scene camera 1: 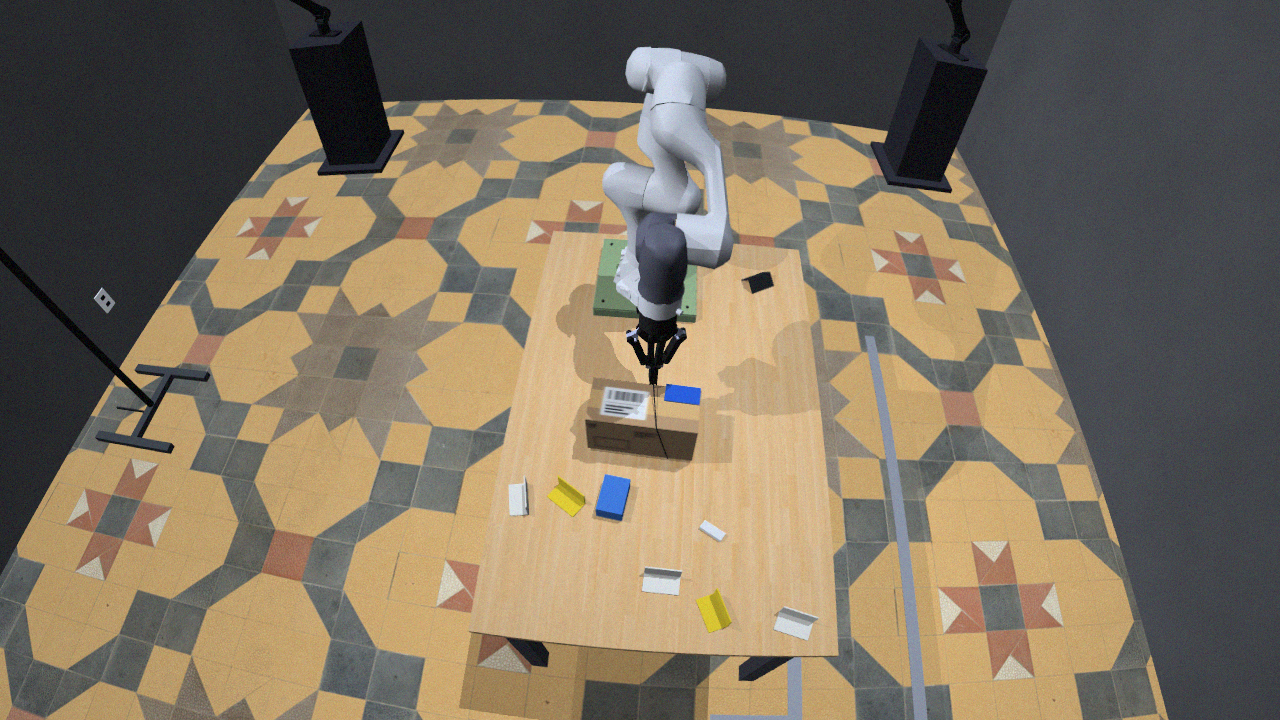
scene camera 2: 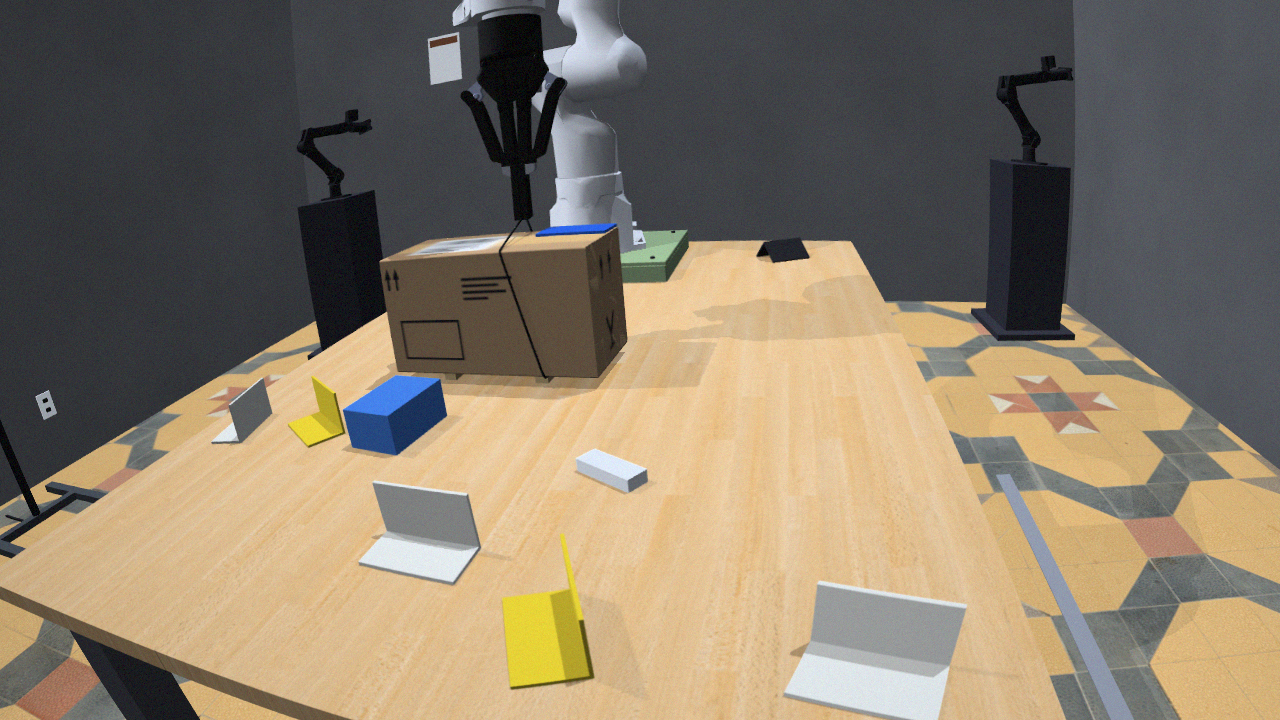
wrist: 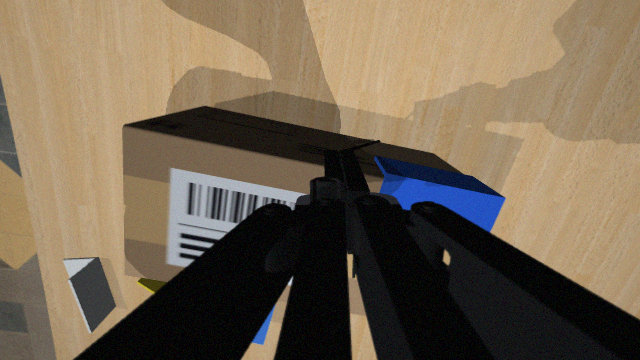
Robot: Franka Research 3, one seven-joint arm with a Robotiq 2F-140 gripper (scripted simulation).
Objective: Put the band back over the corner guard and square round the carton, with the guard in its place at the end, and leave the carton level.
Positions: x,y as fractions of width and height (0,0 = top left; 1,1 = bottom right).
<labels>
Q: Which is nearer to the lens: the black wedge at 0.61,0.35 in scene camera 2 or the blue block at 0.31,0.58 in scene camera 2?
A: The blue block.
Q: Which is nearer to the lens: the blue block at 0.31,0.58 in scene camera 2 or the brown carton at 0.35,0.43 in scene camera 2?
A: The blue block.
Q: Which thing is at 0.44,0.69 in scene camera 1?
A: A yellow angle.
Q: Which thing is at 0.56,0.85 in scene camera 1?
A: A yellow angle.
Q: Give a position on a blue block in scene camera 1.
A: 0.48,0.70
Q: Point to a yellow angle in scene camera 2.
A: At 0.43,0.89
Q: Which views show the brown carton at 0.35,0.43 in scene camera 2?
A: Scene camera 1, scene camera 2 and the wrist view: all of them.
</labels>
